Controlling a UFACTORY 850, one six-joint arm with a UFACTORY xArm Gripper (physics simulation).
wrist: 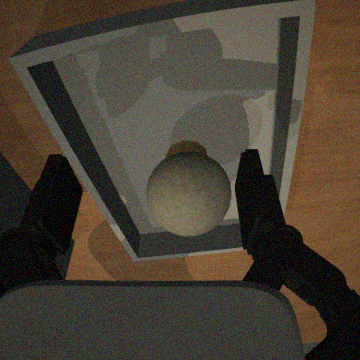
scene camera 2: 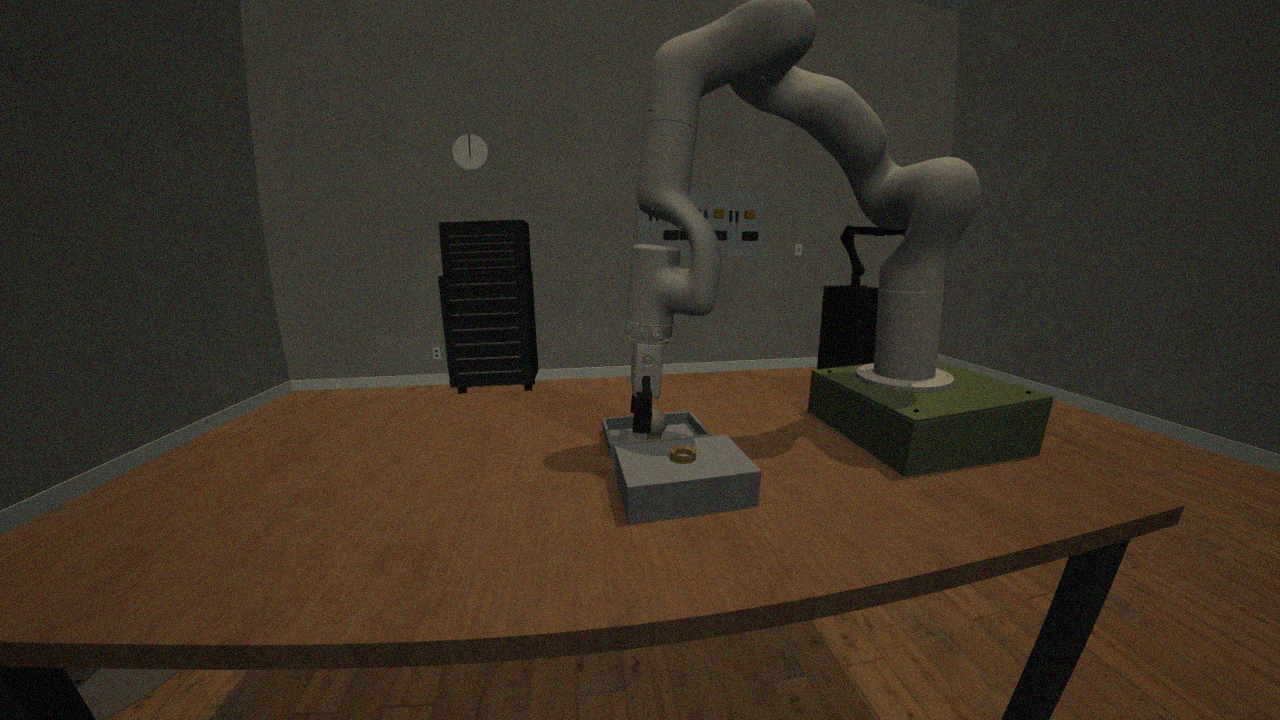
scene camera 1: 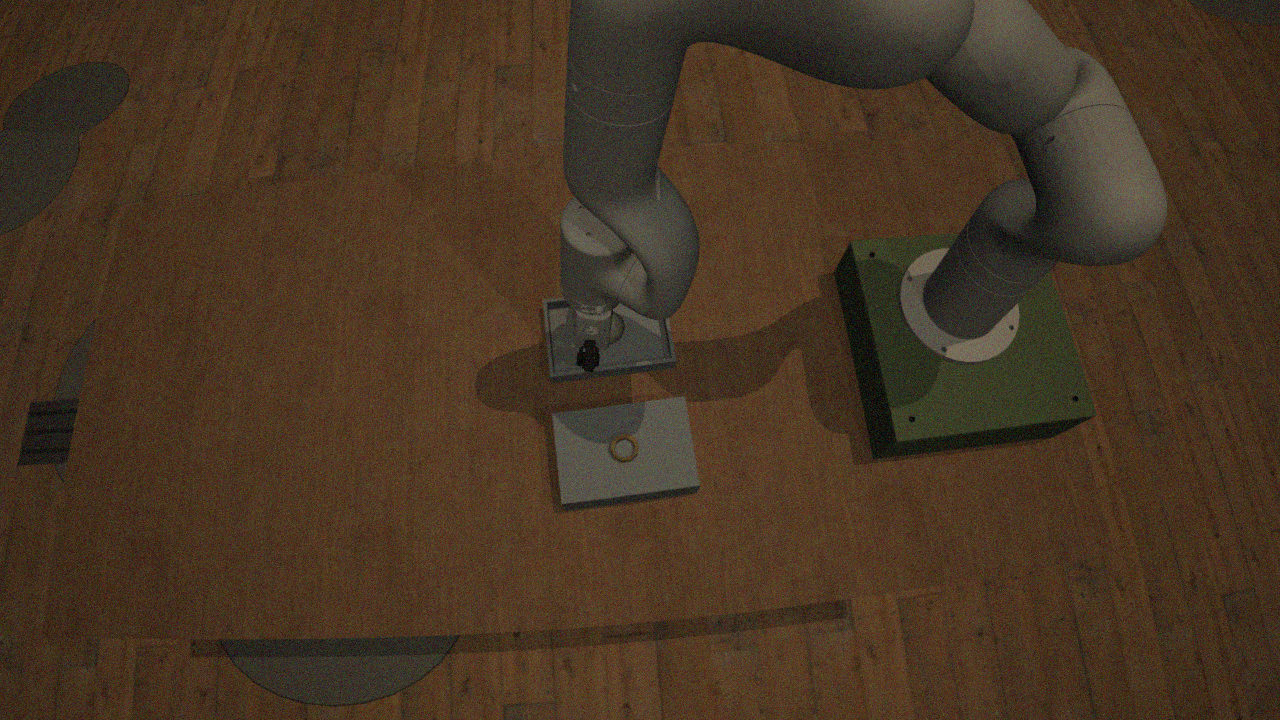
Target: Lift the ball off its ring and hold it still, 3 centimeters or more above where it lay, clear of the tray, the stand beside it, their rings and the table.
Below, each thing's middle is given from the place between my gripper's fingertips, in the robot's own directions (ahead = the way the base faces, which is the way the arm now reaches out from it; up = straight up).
Now: hand 30 mm past the grey tray (wrist: 120, 93), 30 mm above it and 10 mm to the left of it. The rest, counted from my hand: grey stand (scene camera 1: 641, 451) (190 mm to the left, 10 mm below).
